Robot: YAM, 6 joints.
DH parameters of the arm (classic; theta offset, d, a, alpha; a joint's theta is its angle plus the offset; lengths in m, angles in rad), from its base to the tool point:
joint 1: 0 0.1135 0.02 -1.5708
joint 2: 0 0 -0.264 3.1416
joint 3: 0.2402 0 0.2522 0
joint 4: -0.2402 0 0.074 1.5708
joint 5: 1.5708 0 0 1.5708
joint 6: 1.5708 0.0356 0 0
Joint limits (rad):
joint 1: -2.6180..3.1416
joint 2: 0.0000..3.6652
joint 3: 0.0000..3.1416
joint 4: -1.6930..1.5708
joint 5: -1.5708..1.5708
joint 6: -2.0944..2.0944
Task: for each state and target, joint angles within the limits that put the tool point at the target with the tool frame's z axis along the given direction. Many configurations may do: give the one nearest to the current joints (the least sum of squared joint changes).
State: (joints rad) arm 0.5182 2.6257 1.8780 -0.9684 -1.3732 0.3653
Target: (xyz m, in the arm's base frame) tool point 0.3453 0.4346 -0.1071 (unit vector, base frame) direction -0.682 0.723 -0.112
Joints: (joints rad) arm 0.8358 3.3392 2.6725 -0.2896 -1.4333 0.3653
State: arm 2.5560 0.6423 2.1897 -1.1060 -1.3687 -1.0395
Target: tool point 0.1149 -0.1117 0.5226 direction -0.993 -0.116 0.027
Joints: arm 2.5202 0.6684 2.2866 -1.5817 -0.7373 -1.0395
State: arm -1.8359 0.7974 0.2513 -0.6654 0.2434 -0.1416
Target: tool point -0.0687 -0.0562 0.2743 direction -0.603 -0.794 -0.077
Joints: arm -2.6075 0.1820 0.4463 -0.3476 -0.3860 -0.1416
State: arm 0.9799 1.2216 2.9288 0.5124 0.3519 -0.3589
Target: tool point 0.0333 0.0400 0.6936 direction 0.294 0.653 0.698
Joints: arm 0.6330 1.2572 2.4266 -0.3276 -0.3603 -0.3589
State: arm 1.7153 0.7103 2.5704 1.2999 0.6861 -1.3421
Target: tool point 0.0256 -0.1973 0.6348 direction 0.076 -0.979 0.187
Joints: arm 1.7108 1.2431 2.6785 1.5176 -0.0614 -1.3421
